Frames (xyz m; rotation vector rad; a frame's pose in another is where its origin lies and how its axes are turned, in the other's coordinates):
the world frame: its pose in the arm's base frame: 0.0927 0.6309 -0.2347 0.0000 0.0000 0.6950
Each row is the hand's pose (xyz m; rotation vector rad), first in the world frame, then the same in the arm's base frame.
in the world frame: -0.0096 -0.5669 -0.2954 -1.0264 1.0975 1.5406
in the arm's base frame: 0.4484 0.1893 -0.5301 -1.5048 0.7670 2.0725
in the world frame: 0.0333 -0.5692 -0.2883 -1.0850 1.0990 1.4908
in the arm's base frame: 0.4828 0.2150 -0.5230 -1.5616 0.7434 2.0144
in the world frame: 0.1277 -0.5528 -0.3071 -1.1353 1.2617 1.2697
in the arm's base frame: 0.5448 0.2881 -0.5418 -1.6503 0.8815 1.7621
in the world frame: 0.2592 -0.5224 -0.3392 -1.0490 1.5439 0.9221
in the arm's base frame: 0.6263 0.3957 -0.5739 -1.6272 1.1777 1.3799
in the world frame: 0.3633 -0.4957 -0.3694 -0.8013 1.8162 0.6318
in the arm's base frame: 0.6892 0.4828 -0.6041 -1.4479 1.5142 1.0648
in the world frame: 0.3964 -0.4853 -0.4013 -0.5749 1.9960 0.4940
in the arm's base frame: 0.7079 0.5120 -0.6360 -1.2758 1.7574 0.9041
